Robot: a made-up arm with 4 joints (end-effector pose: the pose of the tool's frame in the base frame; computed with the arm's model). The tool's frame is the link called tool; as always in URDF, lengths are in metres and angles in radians. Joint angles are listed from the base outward.
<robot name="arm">
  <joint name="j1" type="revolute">
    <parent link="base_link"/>
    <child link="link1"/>
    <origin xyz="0.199 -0.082 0.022" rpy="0 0 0"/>
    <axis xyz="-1 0 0"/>
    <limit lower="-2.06" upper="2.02"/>
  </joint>
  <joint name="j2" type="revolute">
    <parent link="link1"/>
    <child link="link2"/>
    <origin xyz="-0.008 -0.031 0.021" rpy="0 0 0"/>
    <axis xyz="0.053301 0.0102 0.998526"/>
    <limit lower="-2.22" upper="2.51"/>
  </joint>
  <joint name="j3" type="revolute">
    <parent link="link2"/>
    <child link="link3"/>
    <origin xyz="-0.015 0.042 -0.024" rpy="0 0 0"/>
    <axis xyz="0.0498 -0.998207 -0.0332"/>
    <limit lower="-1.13" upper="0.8"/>
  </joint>
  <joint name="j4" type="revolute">
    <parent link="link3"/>
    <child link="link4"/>
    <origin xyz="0.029 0.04 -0.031" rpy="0 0 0"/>
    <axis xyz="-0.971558 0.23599 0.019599"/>
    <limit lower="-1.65" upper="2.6"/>
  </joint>
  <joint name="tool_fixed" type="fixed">
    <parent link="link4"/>
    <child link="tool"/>
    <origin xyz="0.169 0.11 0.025" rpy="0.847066 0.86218 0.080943"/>
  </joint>
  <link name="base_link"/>
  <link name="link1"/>
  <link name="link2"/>
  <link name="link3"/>
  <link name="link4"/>
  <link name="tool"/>
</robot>
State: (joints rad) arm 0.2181 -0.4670 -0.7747 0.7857
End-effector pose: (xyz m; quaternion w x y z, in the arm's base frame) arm 0.2959 -0.0375 -0.2203 0.5781 -0.0392 0.6410 -0.5034
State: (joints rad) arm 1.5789 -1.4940 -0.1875 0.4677
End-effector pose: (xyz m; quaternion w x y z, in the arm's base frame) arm 0.3873 -0.1933 0.2095 0.5899 -0.0449 -0.3640 -0.7194
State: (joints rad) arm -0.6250 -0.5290 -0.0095 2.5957
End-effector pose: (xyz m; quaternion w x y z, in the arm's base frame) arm 0.2638 -0.1209 -0.1723 0.5099 -0.5286 0.5129 -0.4445
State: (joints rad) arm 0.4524 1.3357 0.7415 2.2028
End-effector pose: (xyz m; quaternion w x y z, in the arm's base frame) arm 0.2495 0.0573 -0.0748 0.8440 -0.4911 -0.2075 -0.0581
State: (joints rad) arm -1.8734 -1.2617 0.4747 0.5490
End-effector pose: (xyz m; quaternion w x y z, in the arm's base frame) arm 0.4259 -0.0460 -0.1399 0.1902 0.6462 0.6123 -0.4140
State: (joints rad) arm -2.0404 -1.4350 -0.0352 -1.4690
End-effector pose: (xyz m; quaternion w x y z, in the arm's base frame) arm 0.2515 -0.1055 -0.1813 0.4121 -0.8250 0.0541 0.3829
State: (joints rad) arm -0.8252 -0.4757 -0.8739 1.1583
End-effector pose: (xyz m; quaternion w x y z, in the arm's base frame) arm 0.2275 0.1569 -0.0840 0.5483 0.0597 0.8310 -0.0723
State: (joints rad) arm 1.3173 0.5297 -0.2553 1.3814
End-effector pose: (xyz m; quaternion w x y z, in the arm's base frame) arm 0.2301 -0.2568 -0.1451 0.3981 -0.8351 0.1939 -0.3263
